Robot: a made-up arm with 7 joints.
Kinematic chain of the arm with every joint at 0, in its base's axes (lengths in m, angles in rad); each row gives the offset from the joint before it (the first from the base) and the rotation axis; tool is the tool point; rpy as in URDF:
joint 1: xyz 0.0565 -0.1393 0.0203 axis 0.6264 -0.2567 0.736
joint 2: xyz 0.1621 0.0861 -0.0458 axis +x
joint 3: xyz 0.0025 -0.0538 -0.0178 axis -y
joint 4: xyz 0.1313 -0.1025 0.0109 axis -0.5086 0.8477 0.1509
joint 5: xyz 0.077 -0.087 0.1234 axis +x
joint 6: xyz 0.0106 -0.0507 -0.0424 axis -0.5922 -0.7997 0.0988
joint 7: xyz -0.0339 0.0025 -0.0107 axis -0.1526 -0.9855 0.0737
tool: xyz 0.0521 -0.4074 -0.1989 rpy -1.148 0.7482 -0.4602
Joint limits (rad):
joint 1: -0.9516..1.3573
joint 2: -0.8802..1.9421
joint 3: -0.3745..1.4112
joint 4: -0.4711..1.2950
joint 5: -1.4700..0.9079
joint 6: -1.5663..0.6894
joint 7: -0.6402..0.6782
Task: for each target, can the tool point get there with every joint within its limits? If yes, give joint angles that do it. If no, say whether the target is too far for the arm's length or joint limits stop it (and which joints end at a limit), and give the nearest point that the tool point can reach.
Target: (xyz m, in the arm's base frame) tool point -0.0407 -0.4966 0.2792
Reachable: yes | joints 0.0283 -0.6615 0.6460 -0.1708 -1.2025 -1.3739 -0.3964
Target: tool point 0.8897 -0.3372 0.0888
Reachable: yes | joints 0.8266 0.3766 0.4371 0.8264 -0.4168 0.2555 0.4228
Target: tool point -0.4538 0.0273 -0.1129
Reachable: no: joint limits stop it (at a limit: joint 1, joint 2, joint 3, joint 5, joint 6, joint 7) | nearest point -0.4042 0.0991 -0.1454 | short by 0.093 m
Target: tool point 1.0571 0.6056 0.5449
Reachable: no: too far | nearest point 0.7818 0.4152 0.3924 | short by 0.368 m
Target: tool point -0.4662 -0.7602 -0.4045
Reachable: no: joint limits stop it (at a limit: joint 1) | nearest point -0.4027 -0.7085 -0.3728 | short by 0.088 m
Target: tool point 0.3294 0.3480 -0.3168
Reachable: yes | joints 1.0860 0.7836 0.7433 -0.2476 -0.0677 -0.9166 -0.3462
